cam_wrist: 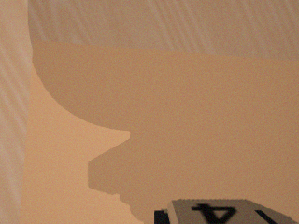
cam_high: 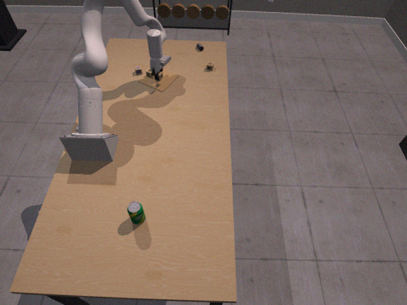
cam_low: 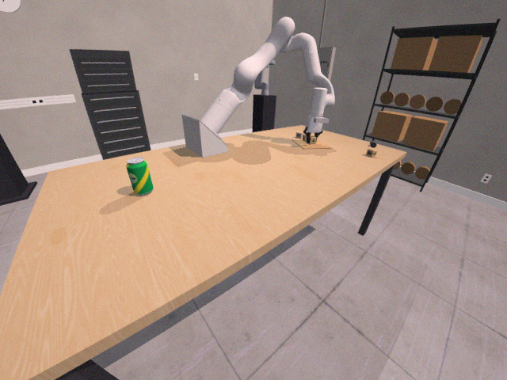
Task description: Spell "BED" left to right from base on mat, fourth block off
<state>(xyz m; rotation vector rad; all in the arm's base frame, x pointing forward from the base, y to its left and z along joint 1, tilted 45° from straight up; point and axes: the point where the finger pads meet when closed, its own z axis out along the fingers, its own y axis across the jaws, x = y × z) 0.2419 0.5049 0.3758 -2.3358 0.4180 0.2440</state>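
My gripper is now 30 mm above the tan mat. Also, from my hand: green can (70 mm ahead, 1020 mm to the right, 30 mm above); wooden letter block (340 mm ahead, 150 mm to the left, 10 mm below); small dark object (240 mm ahead, 390 mm to the left, 10 mm below).
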